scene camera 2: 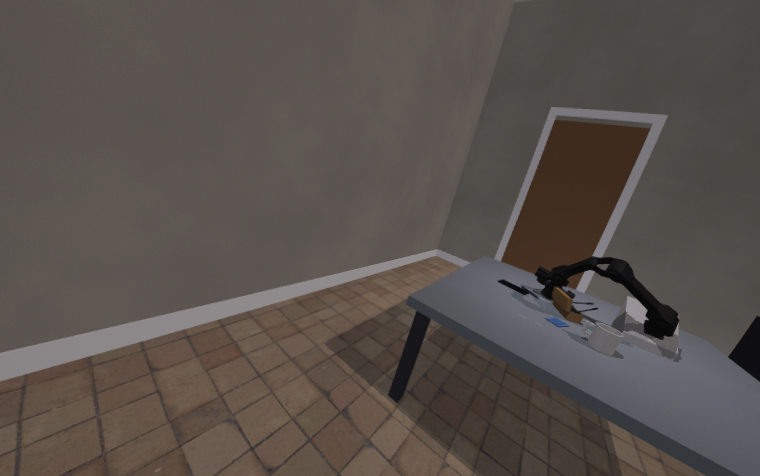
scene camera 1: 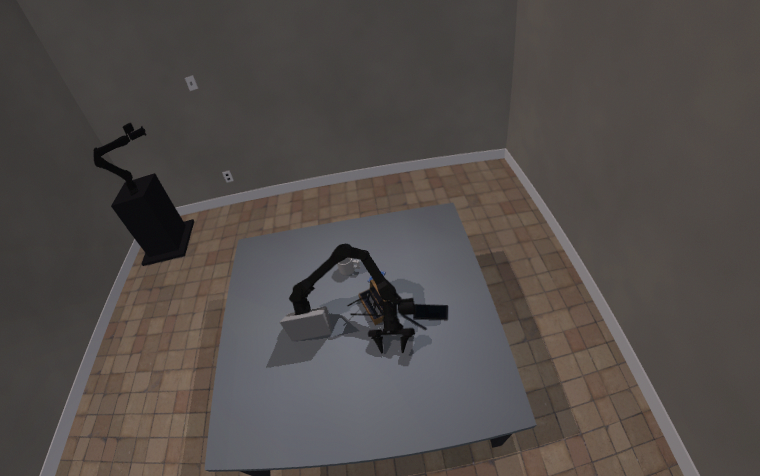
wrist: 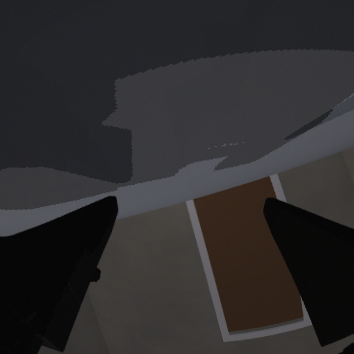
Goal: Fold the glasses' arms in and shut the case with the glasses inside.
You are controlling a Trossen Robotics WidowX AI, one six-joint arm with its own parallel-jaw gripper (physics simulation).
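Observation:
An orange-brown glasses case stands open on the table, its lid upright. The dark glasses are at the case, their two thin arms sticking out over the side facing the robot's base. How the frame sits inside is too small to tell. My gripper is open and empty, low over the table beyond the case, on the side nearer the front edge in scene camera 1. My arm covers part of the case there. Neither case nor glasses shows in the wrist view.
A black phone and a dark pen lie beyond the gripper. A white mug and a blue card are near the case. The arm's base is at a pale block on the grey table.

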